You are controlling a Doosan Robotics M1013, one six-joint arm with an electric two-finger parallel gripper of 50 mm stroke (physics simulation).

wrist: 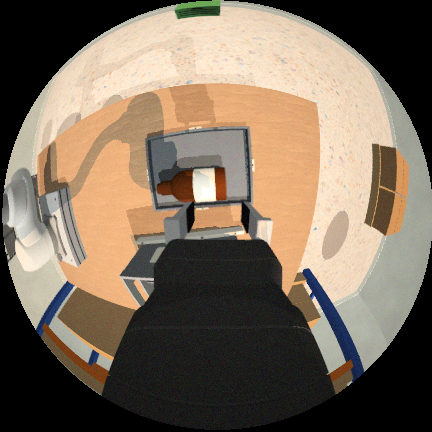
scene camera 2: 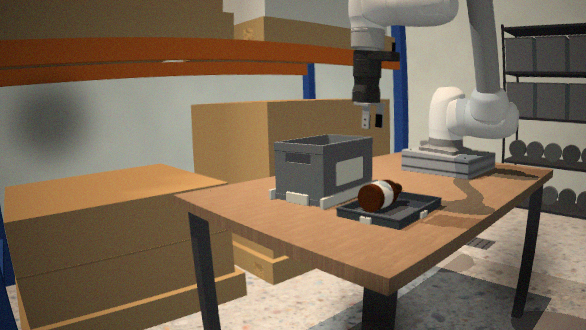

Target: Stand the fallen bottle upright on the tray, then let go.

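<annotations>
My gripper is visible in the wrist view and in scene camera 2; my gripper (scene camera 2: 366,115) and my gripper (wrist: 249,216) are the same spot. A brown bottle is likewise visible in the wrist view and in scene camera 2; the brown bottle (wrist: 201,184) and the brown bottle (scene camera 2: 380,182) are the same spot.
</annotations>
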